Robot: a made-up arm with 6 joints. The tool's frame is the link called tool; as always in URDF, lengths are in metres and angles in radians. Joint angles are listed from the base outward.
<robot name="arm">
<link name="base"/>
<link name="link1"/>
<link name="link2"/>
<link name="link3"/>
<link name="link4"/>
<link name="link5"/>
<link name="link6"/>
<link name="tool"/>
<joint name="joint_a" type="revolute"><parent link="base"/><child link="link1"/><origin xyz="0 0 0.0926" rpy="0 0 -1.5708"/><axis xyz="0 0 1"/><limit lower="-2.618" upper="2.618"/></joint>
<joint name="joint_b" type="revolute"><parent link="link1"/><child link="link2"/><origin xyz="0 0 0" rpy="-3.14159 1.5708 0"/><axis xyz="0 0 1"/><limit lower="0" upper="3.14"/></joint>
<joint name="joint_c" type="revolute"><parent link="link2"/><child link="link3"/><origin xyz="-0.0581 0.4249 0"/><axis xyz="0 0 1"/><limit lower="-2.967" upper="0"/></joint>
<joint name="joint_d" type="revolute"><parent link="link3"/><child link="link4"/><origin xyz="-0.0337 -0.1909 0" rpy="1.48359 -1.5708 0"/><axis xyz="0 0 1"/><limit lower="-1.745" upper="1.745"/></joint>
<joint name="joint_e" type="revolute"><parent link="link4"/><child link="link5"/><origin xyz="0 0 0" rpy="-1.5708 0 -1.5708"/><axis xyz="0 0 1"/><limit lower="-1.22" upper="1.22"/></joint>
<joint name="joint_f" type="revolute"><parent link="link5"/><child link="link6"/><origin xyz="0.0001 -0.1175 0" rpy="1.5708 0 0"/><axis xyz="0 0 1"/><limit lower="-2.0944" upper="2.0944"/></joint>
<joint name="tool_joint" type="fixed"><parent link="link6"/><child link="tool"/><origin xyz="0 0 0"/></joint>
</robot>
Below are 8 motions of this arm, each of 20 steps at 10 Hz.
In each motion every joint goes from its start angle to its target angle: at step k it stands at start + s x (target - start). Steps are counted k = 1, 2, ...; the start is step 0. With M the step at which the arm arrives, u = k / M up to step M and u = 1 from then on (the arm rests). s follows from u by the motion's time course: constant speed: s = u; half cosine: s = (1 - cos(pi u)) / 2; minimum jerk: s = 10 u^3 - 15 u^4 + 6 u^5.
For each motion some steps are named. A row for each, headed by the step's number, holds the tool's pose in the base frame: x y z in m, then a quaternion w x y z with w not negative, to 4 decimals.
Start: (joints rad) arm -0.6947 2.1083 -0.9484 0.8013 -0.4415 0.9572
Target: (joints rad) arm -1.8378 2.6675 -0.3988 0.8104 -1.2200 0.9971
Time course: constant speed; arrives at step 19
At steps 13, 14, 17, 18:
13: -0.0335 -0.3926 0.0316 0.2561 0.9192 -0.0145 -0.2988
14: -0.0592 -0.3831 0.0234 0.2358 0.9173 -0.0314 -0.3193
17: -0.1290 -0.3451 0.0020 0.1704 0.9095 -0.0770 -0.3713
18: -0.1495 -0.3298 -0.0041 0.1475 0.9064 -0.0906 -0.3854

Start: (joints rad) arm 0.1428 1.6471 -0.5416 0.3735 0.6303 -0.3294
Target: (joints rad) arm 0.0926 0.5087 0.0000 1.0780 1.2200 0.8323
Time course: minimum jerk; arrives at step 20
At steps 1, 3, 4, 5, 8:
1: 0.1949 0.0536 0.2419 0.0284 0.0788 -0.9907 -0.1069
3: 0.1854 0.0537 0.2465 0.0292 0.0577 -0.9914 -0.1138
4: 0.1737 0.0539 0.2517 0.0304 0.0319 -0.9915 -0.1226
5: 0.1564 0.0543 0.2586 0.0327 -0.0051 -0.9902 -0.1357
8: 0.0745 0.0581 0.2787 0.0531 -0.1672 -0.9633 -0.2031

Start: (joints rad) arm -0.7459 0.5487 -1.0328 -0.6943 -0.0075 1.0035
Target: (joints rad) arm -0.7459 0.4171 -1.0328 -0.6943 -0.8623 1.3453
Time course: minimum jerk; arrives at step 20
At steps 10, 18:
10: -0.0822 0.1190 0.5638 0.9465 0.0668 0.3093 -0.0639
18: -0.1181 0.1863 0.5577 0.9639 -0.1241 0.2266 0.0646

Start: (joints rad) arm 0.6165 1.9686 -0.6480 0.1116 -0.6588 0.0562
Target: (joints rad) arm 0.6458 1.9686 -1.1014 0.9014 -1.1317 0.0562
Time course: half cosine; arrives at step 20
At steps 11, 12, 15, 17, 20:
11: 0.3898 0.2233 0.2989 0.6419 0.0681 0.7419 0.1812
12: 0.3949 0.2207 0.3090 0.6600 0.1031 0.7212 0.1832
15: 0.4048 0.2118 0.3336 0.6985 0.1943 0.6633 0.1855
17: 0.4078 0.2069 0.3440 0.7119 0.2363 0.6349 0.1851
20: 0.4090 0.2038 0.3498 0.7184 0.2610 0.6178 0.1844

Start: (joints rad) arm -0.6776 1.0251 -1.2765 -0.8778 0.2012 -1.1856
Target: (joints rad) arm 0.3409 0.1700 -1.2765 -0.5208 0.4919 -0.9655
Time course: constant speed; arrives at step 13
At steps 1, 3, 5, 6, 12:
1: 0.0604 -0.0651 0.5946 0.1595 -0.3436 0.5073 -0.7741
3: 0.0097 -0.0293 0.5970 0.2618 -0.3259 0.4768 -0.7732
5: -0.0484 -0.0113 0.5907 0.3671 -0.3077 0.4473 -0.7553
6: -0.0784 -0.0094 0.5843 0.4199 -0.2986 0.4328 -0.7397
12: -0.2305 -0.0907 0.5052 0.7135 -0.2443 0.3467 -0.5577

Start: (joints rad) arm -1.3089 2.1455 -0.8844 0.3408 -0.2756 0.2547
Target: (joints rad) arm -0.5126 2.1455 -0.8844 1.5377 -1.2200 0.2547
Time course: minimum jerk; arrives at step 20
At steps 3, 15, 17, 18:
3: 0.1117 -0.4291 0.1551 0.2965 0.7764 0.5333 -0.1581
15: 0.2768 -0.3136 0.2054 0.4770 0.7805 0.2520 -0.3158
17: 0.2831 -0.2940 0.2090 0.4793 0.7778 0.2293 -0.3356
18: 0.2844 -0.2892 0.2098 0.4796 0.7771 0.2242 -0.3404

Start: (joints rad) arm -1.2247 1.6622 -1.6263 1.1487 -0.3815 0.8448
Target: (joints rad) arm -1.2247 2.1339 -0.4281 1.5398 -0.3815 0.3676
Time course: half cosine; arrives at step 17
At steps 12, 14, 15, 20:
12: 0.0777 -0.3435 0.1612 0.2136 0.9690 -0.0304 -0.1207
14: 0.0632 -0.3036 0.1306 0.1103 0.9807 -0.0058 -0.1613
15: 0.0581 -0.2896 0.1232 0.0755 0.9818 0.0024 -0.1742
20: 0.0539 -0.2780 0.1182 0.0468 0.9817 0.0092 -0.1844

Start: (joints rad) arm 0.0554 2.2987 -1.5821 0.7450 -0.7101 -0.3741
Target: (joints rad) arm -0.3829 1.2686 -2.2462 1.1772 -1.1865 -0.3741
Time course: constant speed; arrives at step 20
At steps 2, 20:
2: 0.5787 -0.0505 0.3457 0.7425 0.2658 0.6111 -0.0675
20: -0.0444 -0.0905 0.7515 0.8645 0.4145 -0.2794 0.0522

